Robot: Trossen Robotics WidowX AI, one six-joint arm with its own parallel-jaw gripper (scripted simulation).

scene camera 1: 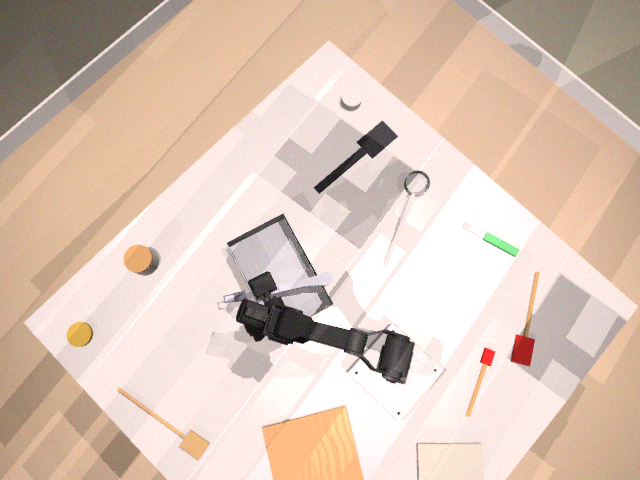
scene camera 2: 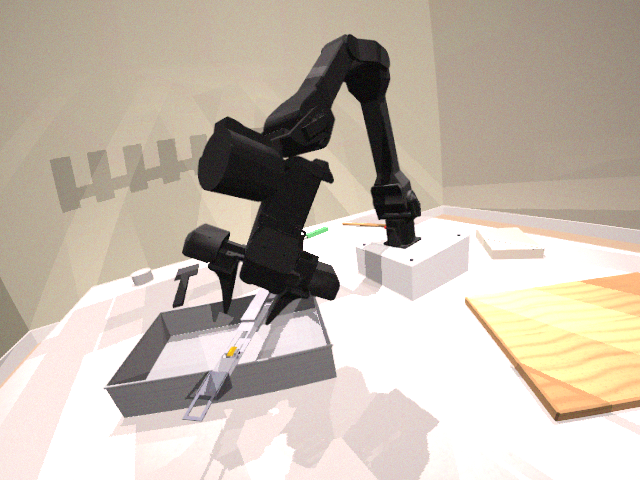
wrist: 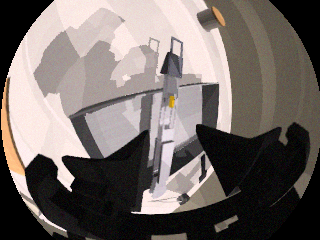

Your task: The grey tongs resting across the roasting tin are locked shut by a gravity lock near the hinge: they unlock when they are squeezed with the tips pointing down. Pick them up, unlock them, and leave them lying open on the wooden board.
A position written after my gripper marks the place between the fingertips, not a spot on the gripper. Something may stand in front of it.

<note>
In view: my gripper [scene camera 2: 246, 317], a black spatula [scene camera 1: 379, 137], a wooden board [scene camera 2: 567, 341] and a grey roasting tin [scene camera 2: 163, 372].
My gripper is seen too in scene camera 1 [scene camera 1: 268, 295] and in the wrist view [wrist: 173, 131]. The grey roasting tin is seen too in scene camera 1 [scene camera 1: 273, 246].
</note>
